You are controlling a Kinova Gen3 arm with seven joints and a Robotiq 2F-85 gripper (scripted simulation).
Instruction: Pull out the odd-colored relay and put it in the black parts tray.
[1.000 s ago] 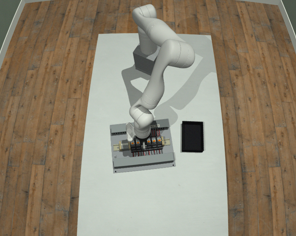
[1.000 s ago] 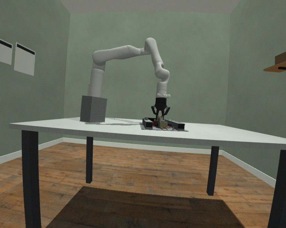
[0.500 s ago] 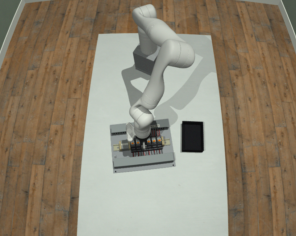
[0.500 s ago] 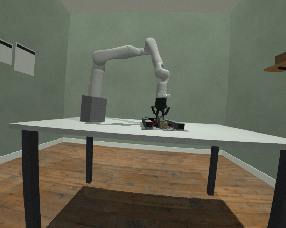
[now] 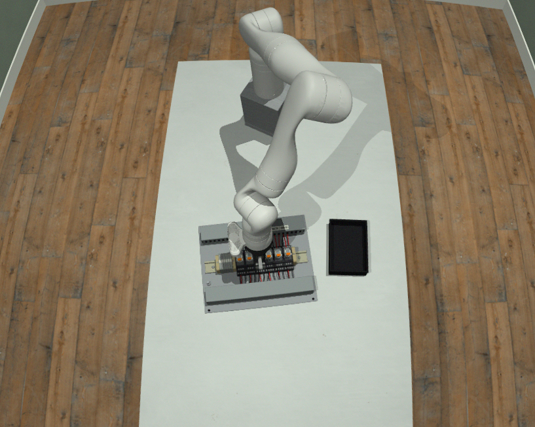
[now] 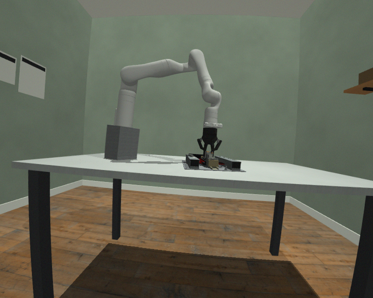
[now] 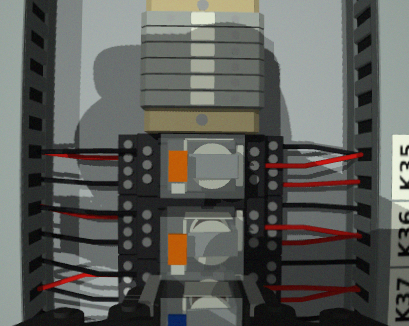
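Right now the blue-button relay is 1 cm below my hand. Also, from my hand: black parts tray 26 cm to the left, 5 cm behind, 4 cm below; then grey relay panel 3 cm below, 1 cm to the right.
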